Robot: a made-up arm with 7 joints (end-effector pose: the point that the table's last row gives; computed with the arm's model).
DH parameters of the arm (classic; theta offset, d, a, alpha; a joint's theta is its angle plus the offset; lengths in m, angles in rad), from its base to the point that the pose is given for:
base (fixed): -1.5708 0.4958 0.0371 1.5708
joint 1: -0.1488 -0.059 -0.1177 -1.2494
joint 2: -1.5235 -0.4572 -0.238 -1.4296
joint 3: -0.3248 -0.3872 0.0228 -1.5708
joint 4: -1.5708 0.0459 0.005 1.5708
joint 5: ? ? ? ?
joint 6: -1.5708 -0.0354 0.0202 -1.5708
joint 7: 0.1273 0 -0.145 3.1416
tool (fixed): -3.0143 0.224 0 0
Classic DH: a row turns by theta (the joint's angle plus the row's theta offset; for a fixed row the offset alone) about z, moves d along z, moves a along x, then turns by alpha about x.
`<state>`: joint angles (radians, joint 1 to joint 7).
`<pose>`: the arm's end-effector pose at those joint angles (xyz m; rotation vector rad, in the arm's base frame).
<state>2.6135 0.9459 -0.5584 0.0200 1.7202 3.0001 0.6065</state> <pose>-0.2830 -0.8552 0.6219 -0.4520 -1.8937 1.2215</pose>
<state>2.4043 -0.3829 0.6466 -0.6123 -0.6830 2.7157 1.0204</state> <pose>0.5462 -0.4991 0.7512 0.1012 0.1668 2.3369</pose>
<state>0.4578 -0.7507 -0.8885 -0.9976 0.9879 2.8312 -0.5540</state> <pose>0.3882 0.3111 0.2516 -0.3176 -1.4759 -1.1808</pose>
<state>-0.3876 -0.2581 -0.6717 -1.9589 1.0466 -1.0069 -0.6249</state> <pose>0.4391 0.6590 0.6022 -1.0295 -0.8894 -2.3051</pose>
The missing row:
joint 5: 1.5708 -0.0229 0.0691 1.5708
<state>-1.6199 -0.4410 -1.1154 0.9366 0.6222 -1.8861 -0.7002</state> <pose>0.5227 0.5405 1.0219 -1.6664 -1.2956 -0.5066</pose>
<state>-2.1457 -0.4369 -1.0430 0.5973 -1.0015 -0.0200 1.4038</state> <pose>0.6966 -0.0834 0.9980 0.1272 1.1783 0.0193</pose>
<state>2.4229 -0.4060 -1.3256 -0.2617 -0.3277 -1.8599 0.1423</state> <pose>0.3197 -0.7632 0.5382 0.1018 -1.4664 2.6375</pose>
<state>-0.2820 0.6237 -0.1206 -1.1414 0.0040 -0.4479 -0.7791</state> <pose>0.0113 0.8136 0.3234 -0.2805 0.4428 2.4389</pose>
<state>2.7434 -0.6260 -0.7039 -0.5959 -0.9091 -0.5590 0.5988</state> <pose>0.7633 -0.5299 0.6561 2.5358 0.1475 1.2910</pose>
